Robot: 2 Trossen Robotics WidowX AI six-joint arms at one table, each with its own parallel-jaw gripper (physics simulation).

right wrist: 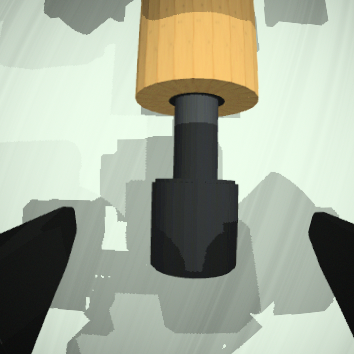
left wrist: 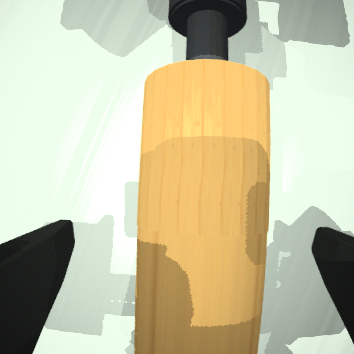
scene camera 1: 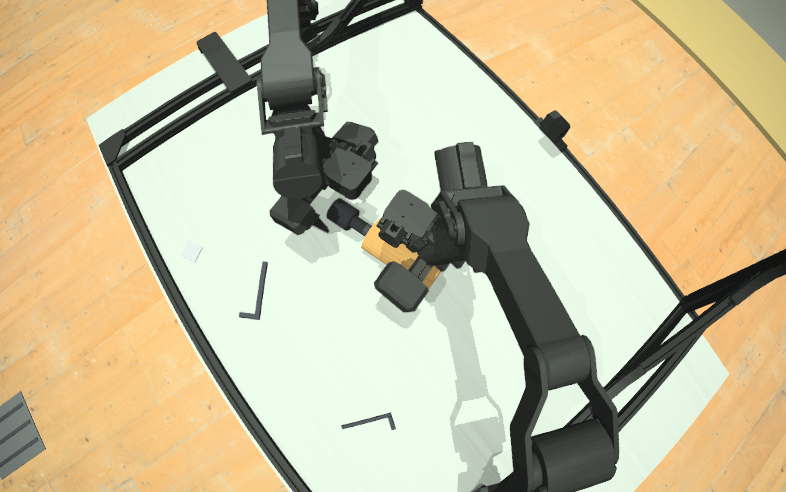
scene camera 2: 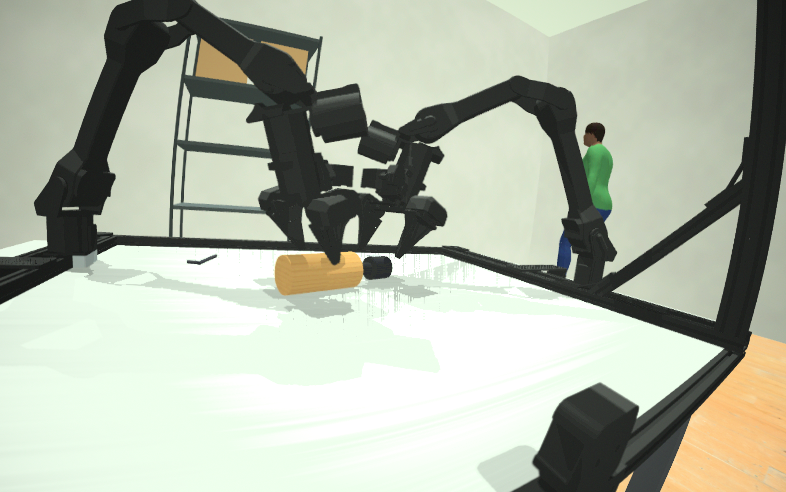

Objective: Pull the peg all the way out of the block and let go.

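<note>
A dark peg and a wooden cylinder block are there in the pictures, and so are my own grippers. Scene camera 1 shows my left gripper, and I find it in the left wrist view as well. My right gripper is visible both in scene camera 2 and in the right wrist view.
</note>
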